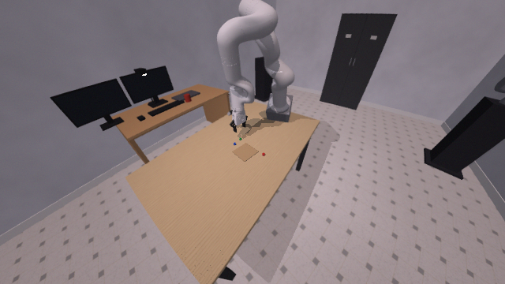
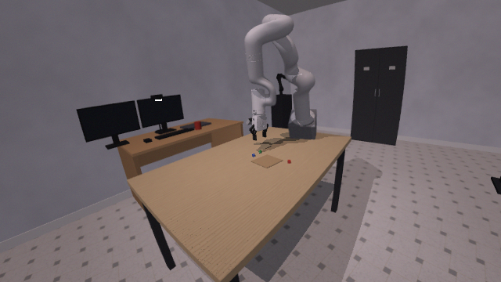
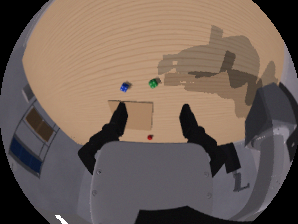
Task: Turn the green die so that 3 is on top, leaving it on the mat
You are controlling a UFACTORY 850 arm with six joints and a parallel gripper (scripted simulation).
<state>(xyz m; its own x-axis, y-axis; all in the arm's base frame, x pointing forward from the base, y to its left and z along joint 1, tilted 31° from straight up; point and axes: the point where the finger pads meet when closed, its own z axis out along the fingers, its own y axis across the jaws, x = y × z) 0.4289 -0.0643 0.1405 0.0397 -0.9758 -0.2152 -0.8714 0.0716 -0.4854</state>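
My gripper is now 10 cm above the green die. Also, from my hand: red die: 25 cm to the left, 10 cm below; then tan mat: 14 cm to the left, 11 cm below, 7 cm ahead; then blue die: 10 cm below, 8 cm ahead, 2 cm to the left.
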